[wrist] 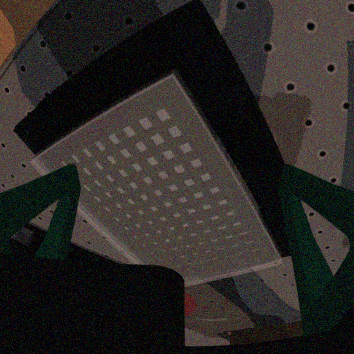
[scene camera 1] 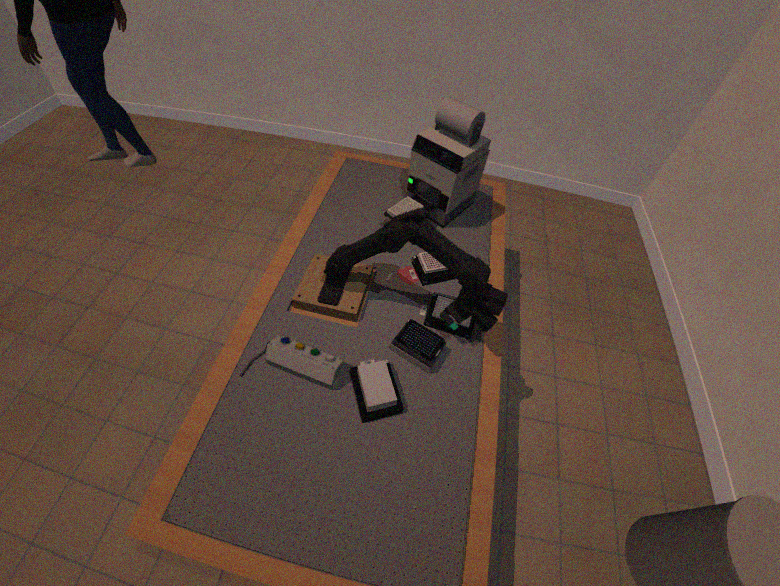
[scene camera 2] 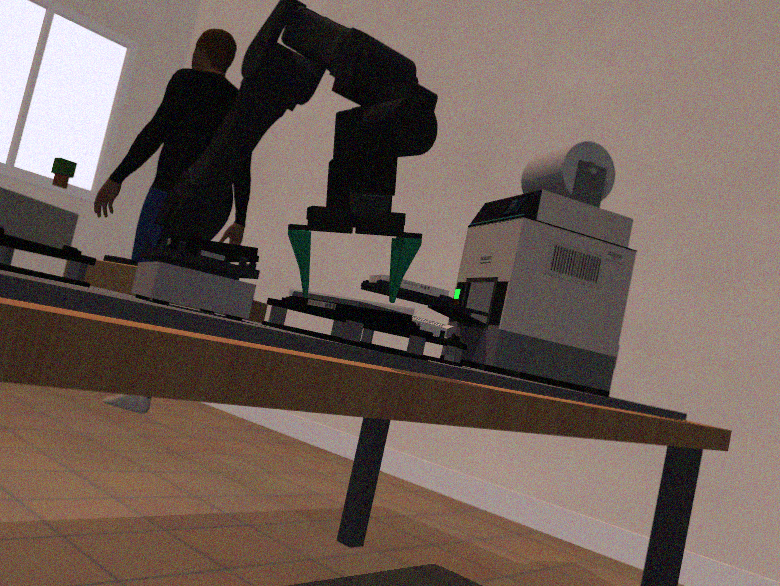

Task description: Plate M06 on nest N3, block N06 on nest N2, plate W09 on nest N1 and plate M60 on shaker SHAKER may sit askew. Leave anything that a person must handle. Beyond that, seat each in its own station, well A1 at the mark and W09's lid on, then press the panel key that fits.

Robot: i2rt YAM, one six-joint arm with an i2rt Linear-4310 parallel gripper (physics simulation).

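My gripper (scene camera 1: 464,321) (scene camera 2: 349,298) (wrist: 179,175) is open and empty, its green fingertips at about the top of a pale gridded plate (scene camera 1: 443,304) (scene camera 2: 365,303) (wrist: 160,185). In the wrist view the plate lies slanted between the fingers. Its black nest (scene camera 2: 372,321) (wrist: 225,100) shows wide along two sides; exact seating is unclear. Another welled plate (scene camera 1: 431,261) (scene camera 2: 430,324) sits on a nest behind. A black gridded block (scene camera 1: 419,340) is on a grey base (scene camera 2: 195,289). A white block (scene camera 1: 378,383) sits on a black nest (scene camera 1: 380,415). Labels and well A1 are unreadable.
A grey machine (scene camera 1: 448,170) (scene camera 2: 561,283) with a green light has a plate (scene camera 1: 403,206) (scene camera 2: 409,284) at its front. A key panel (scene camera 1: 305,364) has blue, yellow, green and white keys. A red card (scene camera 1: 408,274) lies near the arm. A person (scene camera 1: 94,75) (scene camera 2: 195,119) stands beyond the table.
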